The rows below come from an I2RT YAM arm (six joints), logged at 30 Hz.
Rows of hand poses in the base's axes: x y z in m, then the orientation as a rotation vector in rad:
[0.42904 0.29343 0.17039 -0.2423 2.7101 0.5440]
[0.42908 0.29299 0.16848 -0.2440 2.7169 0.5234]
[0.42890 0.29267 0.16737 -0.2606 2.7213 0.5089]
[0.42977 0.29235 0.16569 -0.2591 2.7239 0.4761]
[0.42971 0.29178 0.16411 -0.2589 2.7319 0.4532]
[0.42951 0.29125 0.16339 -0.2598 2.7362 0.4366]
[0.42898 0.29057 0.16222 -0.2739 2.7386 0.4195]
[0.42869 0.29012 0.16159 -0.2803 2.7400 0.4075]
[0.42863 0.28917 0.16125 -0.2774 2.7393 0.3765]
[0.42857 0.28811 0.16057 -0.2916 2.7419 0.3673]
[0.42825 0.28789 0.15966 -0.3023 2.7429 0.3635]
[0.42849 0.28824 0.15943 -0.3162 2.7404 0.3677]
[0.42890 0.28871 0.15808 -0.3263 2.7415 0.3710]
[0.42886 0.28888 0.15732 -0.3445 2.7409 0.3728]
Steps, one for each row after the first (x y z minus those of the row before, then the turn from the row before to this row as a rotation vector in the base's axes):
[0.00004 -0.00044 -0.00191 -0.0154 0.0018 -0.0014]
[-0.00018 -0.00032 -0.00111 -0.0128 0.0002 0.0097]
[0.00087 -0.00032 -0.00168 -0.0222 -0.0045 -0.0059]
[-0.00006 -0.00057 -0.00158 -0.0169 0.0030 -0.0030]
[-0.00020 -0.00053 -0.00072 -0.0121 0.0008 -0.0015]
[-0.00053 -0.00068 -0.00117 -0.0138 -0.0014 0.0075]
[-0.00029 -0.00045 -0.00063 -0.0092 -0.0011 0.0028]
[-0.00006 -0.00095 -0.00034 -0.0203 -0.0066 -0.0065]
[-0.00006 -0.00106 -0.00068 -0.0086 0.0007 0.0087]
[-0.00032 -0.00022 -0.00091 -0.0042 0.0003 0.0070]
[0.00024 0.00035 -0.00023 0.0014 -0.0016 0.0102]
[0.00041 0.00047 -0.00135 0.0006 0.0018 0.0076]
[-0.00004 0.00017 -0.00076 -0.0012 0.0000 0.0129]

